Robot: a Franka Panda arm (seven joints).
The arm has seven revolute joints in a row. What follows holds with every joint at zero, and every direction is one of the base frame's.
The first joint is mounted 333 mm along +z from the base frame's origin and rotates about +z.
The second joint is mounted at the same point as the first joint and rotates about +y.
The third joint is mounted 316 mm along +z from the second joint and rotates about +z.
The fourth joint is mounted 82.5 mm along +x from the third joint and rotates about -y.
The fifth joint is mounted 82.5 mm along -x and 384 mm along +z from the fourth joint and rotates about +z.
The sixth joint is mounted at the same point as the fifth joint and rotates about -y.
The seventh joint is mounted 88 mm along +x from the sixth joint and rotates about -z.
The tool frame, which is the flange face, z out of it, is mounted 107 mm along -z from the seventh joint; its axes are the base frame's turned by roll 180, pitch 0 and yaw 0 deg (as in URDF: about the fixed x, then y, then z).
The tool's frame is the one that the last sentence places.
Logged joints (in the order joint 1, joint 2, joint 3, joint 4, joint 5, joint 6, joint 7), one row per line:
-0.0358 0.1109 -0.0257 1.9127 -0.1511 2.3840 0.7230
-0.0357 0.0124 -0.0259 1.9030 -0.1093 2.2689 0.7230
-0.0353 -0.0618 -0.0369 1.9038 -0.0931 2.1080 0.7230
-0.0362 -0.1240 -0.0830 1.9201 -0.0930 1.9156 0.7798
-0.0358 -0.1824 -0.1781 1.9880 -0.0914 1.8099 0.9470
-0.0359 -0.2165 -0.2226 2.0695 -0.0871 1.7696 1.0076
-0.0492 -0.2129 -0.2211 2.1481 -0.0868 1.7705 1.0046
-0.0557 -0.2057 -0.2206 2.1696 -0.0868 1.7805 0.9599
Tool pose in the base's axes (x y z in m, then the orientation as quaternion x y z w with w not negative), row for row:
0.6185 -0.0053 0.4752 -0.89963 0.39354 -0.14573 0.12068
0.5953 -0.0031 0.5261 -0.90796 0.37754 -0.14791 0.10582
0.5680 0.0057 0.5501 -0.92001 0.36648 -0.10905 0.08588
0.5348 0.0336 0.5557 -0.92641 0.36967 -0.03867 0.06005
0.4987 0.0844 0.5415 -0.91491 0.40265 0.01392 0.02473
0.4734 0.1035 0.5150 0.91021 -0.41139 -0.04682 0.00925
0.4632 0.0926 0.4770 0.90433 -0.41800 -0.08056 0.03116
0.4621 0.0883 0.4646 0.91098 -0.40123 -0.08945 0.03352
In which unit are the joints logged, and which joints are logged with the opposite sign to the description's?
The joints are logged in radians. Opposite sign: joint 3, joint 4, joint 5.
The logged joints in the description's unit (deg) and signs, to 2 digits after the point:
-2.05 6.35 1.47 -109.59 8.66 136.59 41.42
-2.05 0.71 1.48 -109.03 6.26 130.00 41.42
-2.02 -3.54 2.11 -109.08 5.33 120.78 41.42
-2.07 -7.10 4.76 -110.01 5.33 109.76 44.68
-2.05 -10.45 10.20 -113.90 5.24 103.70 54.26
-2.06 -12.40 12.75 -118.57 4.99 101.39 57.73
-2.82 -12.20 12.67 -123.08 4.97 101.44 57.56
-3.19 -11.79 12.64 -124.31 4.97 102.02 55.00

